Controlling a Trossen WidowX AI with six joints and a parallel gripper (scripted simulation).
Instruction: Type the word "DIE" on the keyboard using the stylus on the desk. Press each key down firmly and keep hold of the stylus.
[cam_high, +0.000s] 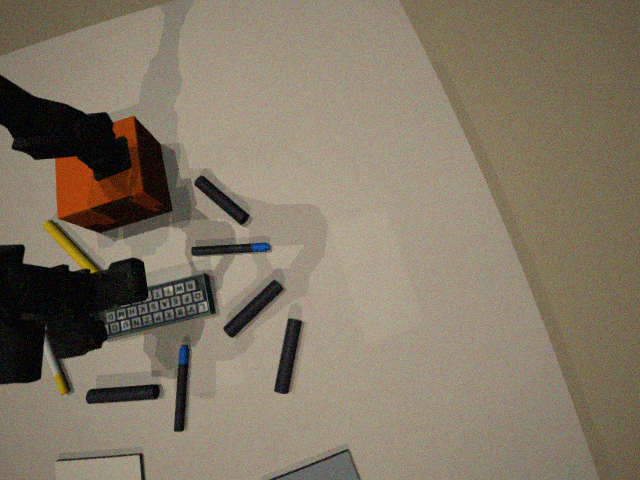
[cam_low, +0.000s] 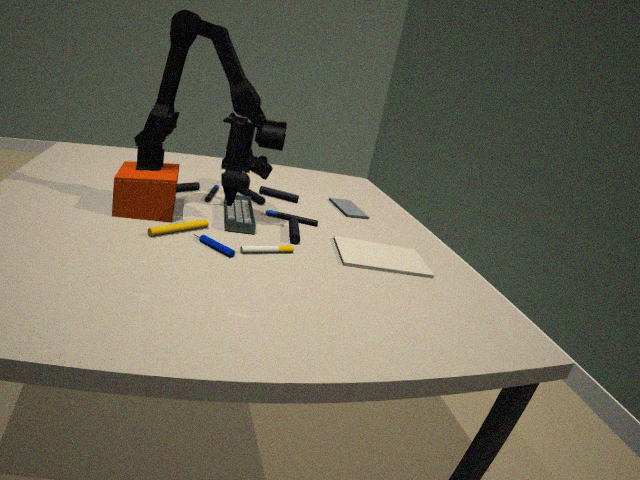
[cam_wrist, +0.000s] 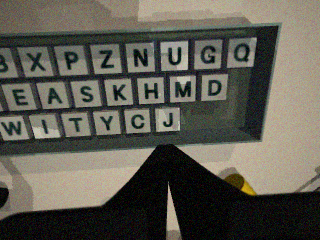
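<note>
Now: the yellow marker 130 mm behind my gripper tip, 90 mm to the right of it and 30 mm below it. Also, from my gripper tip: white-and-yellow pen: 170 mm to the right, 80 mm ahead, 30 mm below; grey card: 410 mm ahead, 200 mm to the left, 40 mm below; white pad: 350 mm ahead, 160 mm to the right, 40 mm below.
</note>
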